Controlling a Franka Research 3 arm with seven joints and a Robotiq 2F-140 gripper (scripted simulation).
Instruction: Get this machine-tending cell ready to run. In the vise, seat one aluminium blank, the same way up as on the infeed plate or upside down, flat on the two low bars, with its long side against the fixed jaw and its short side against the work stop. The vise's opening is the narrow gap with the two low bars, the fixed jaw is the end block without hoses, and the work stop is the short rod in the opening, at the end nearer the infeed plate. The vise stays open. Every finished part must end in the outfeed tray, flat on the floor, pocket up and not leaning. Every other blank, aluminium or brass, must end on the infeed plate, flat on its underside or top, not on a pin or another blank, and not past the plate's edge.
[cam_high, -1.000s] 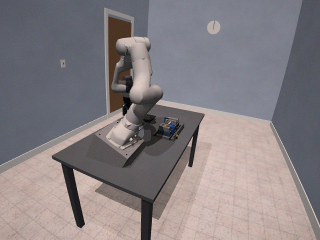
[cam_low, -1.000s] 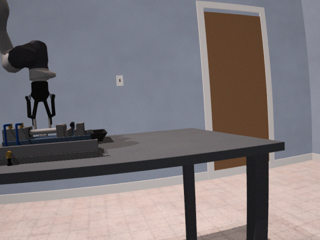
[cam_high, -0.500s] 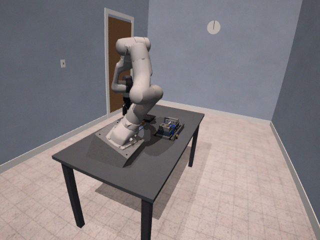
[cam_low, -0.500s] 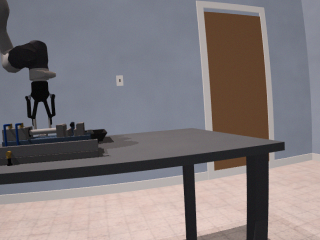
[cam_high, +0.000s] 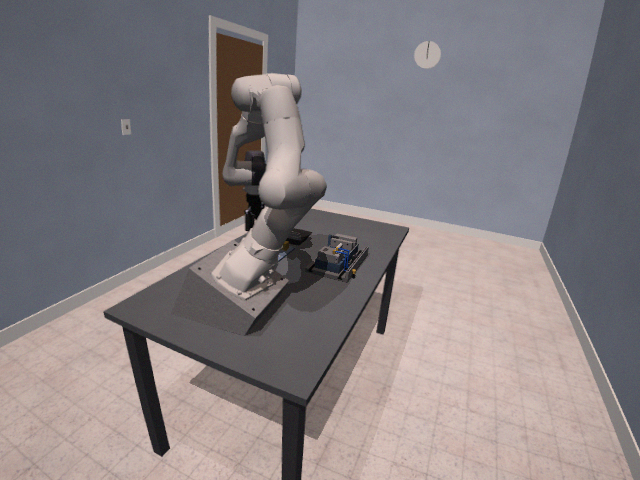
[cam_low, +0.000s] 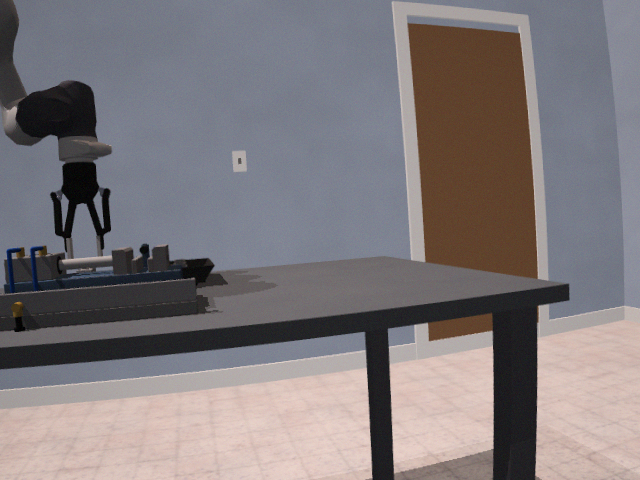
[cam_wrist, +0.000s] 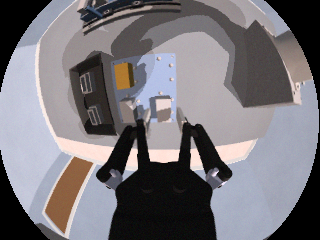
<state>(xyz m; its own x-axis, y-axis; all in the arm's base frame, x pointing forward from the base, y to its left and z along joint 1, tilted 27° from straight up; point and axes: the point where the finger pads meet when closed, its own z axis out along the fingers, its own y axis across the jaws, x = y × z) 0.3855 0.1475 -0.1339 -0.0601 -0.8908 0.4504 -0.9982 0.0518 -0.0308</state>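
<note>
My gripper is now 50 mm short of the blue infeed plate, 50 mm to the left of it and 80 mm above it. Also, from my hand: work stop: 140 mm ahead, 340 mm to the right, 10 mm above; vise: 70 mm ahead, 380 mm to the right, 40 mm below; brass blank: 80 mm ahead, 100 mm to the right, 60 mm below.
</note>
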